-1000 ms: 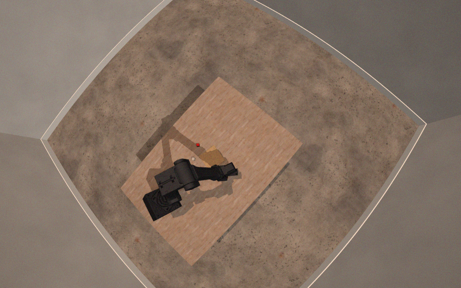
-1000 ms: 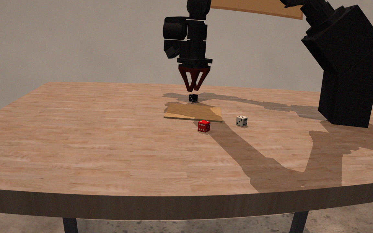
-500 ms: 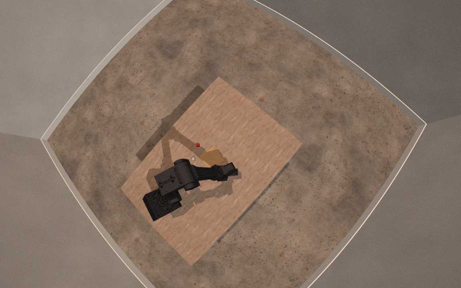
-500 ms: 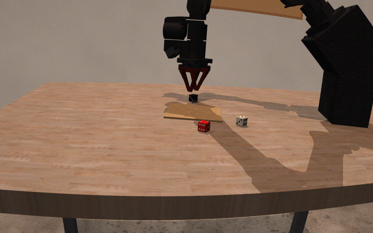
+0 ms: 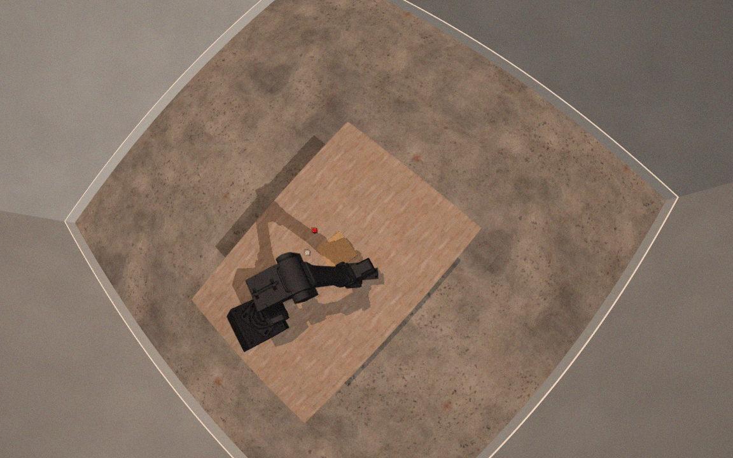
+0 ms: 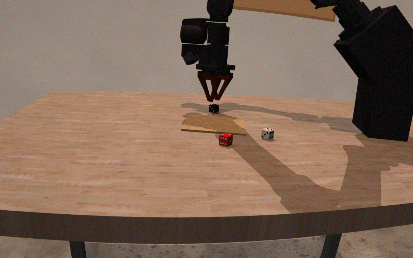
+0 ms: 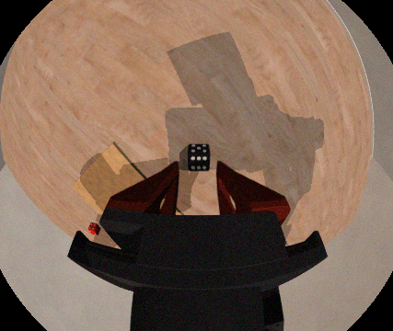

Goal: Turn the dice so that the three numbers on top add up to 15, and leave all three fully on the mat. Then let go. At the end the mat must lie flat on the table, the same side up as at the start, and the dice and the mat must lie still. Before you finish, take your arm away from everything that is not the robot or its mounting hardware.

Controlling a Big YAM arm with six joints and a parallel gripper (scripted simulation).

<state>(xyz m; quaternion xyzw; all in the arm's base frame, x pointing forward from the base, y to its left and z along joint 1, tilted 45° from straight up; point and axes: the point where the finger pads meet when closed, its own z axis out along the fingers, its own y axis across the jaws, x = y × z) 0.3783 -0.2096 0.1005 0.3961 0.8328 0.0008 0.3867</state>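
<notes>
My hand is 30 mm above the black die. Round my hand: tan mat: 60 mm ahead, 130 mm to the left, 40 mm below; then red die: 100 mm ahead, 270 mm to the left, 30 mm below; then white die: 10 mm behind, 250 mm to the left, 30 mm below.
</notes>
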